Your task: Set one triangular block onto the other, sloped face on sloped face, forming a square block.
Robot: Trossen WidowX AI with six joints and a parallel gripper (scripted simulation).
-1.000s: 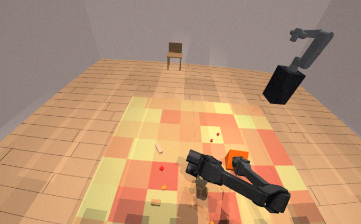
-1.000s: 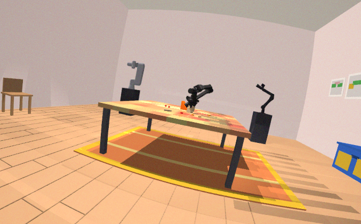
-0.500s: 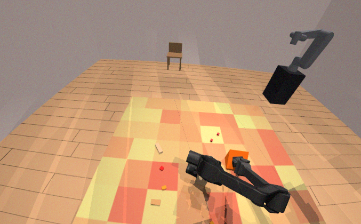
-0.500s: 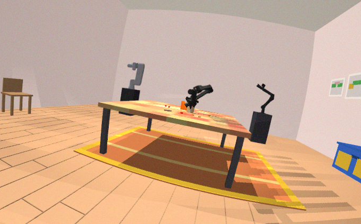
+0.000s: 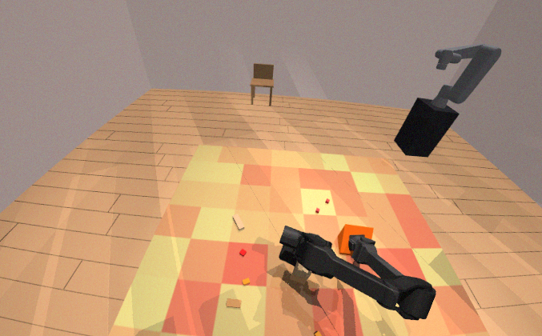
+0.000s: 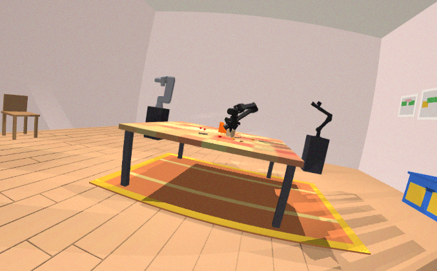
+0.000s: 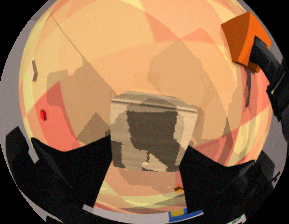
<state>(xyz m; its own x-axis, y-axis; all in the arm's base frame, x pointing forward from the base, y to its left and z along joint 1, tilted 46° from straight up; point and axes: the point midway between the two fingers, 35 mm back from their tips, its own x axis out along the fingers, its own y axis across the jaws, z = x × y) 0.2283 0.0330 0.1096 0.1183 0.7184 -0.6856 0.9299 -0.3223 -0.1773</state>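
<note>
The wedge-shaped block is 10 mm to the left of my gripper tip and 10 mm above it. The rest, counted from my gripper tip: brown flat piece: 240 mm ahead, 120 mm to the left, 40 mm below; then pale flat strip: 260 mm ahead, 200 mm to the right, 30 mm below.
</note>
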